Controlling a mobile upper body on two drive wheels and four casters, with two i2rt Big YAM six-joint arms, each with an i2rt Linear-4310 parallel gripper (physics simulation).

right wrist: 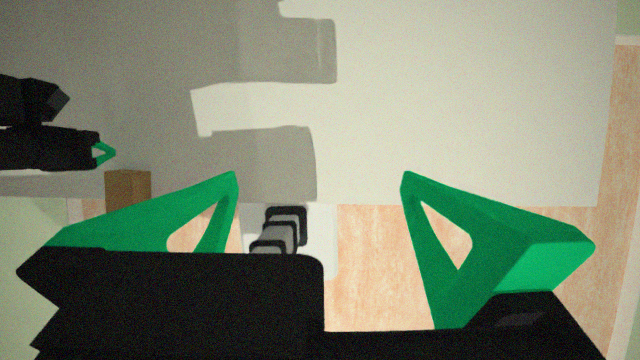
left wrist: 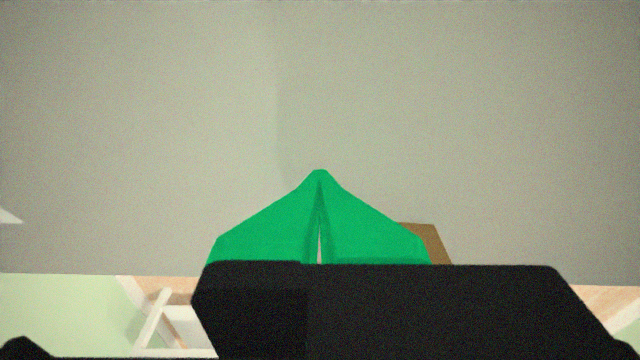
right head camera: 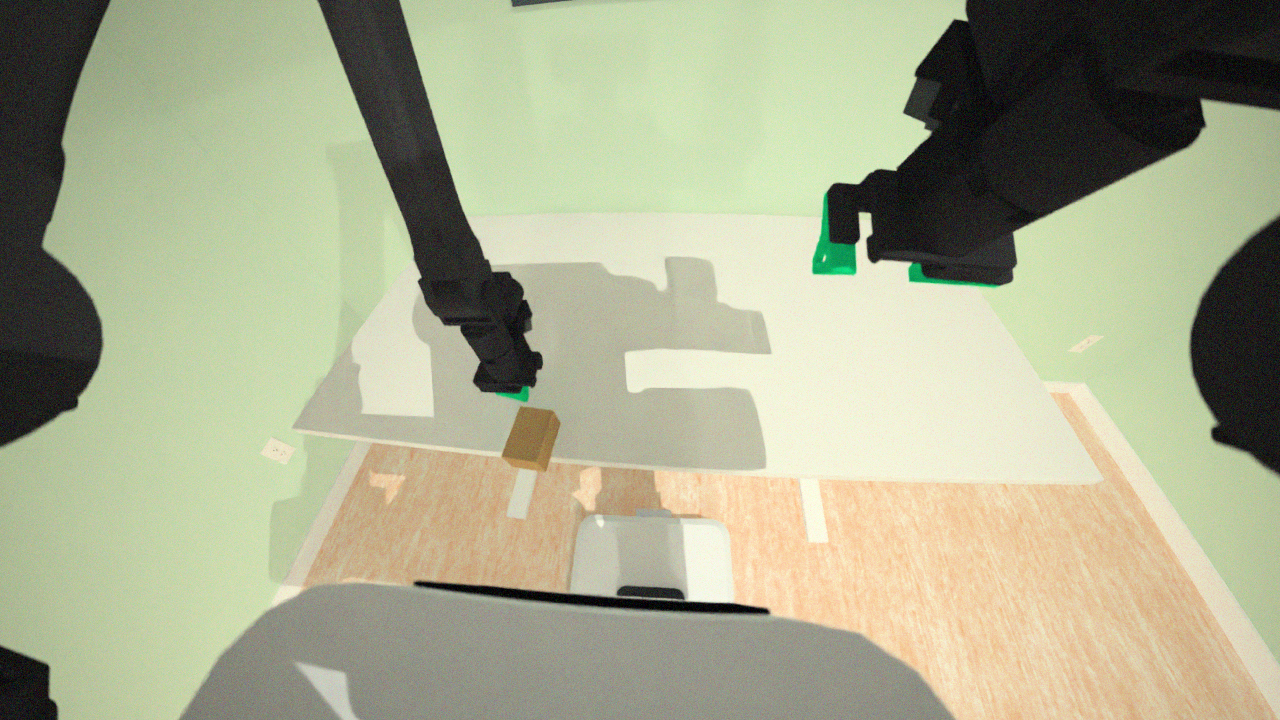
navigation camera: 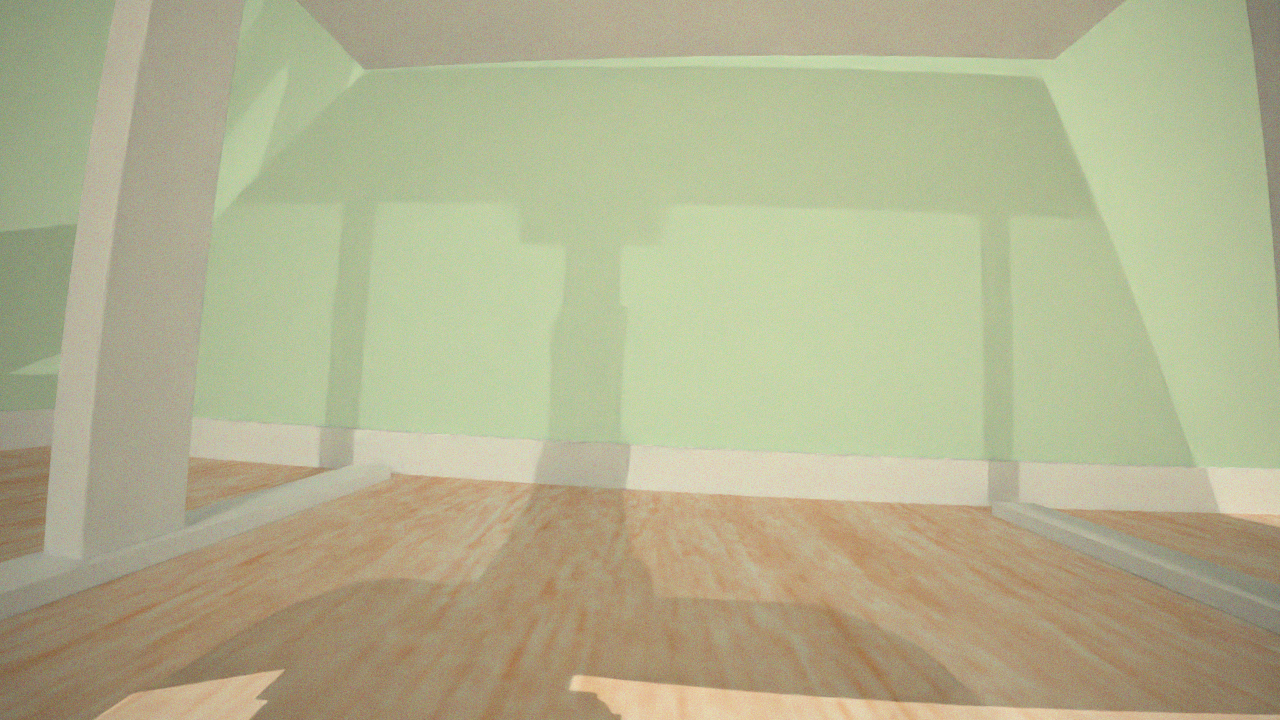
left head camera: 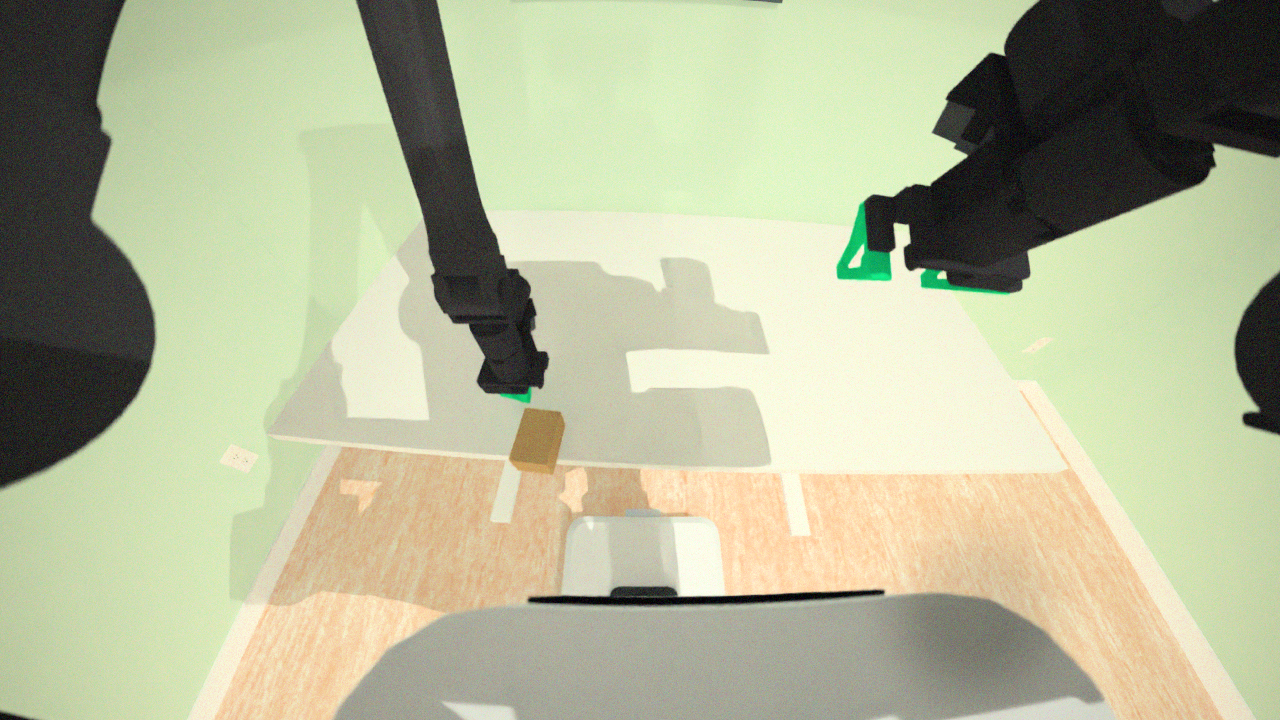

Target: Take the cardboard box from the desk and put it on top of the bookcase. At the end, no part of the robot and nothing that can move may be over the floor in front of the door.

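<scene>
The brown cardboard box stands at the near edge of the white desk, left of the middle. In the left wrist view a part of the box shows behind the right-hand green finger. My left gripper is shut and empty, above the desk just behind the box and apart from it. My right gripper is open and empty over the right part of the desk. The bookcase and the door do not show.
The robot's grey body and its white base are in front of the desk's near edge. A desk leg stands at the left in the navigation view, with floor bars on both sides. A green wall rises behind.
</scene>
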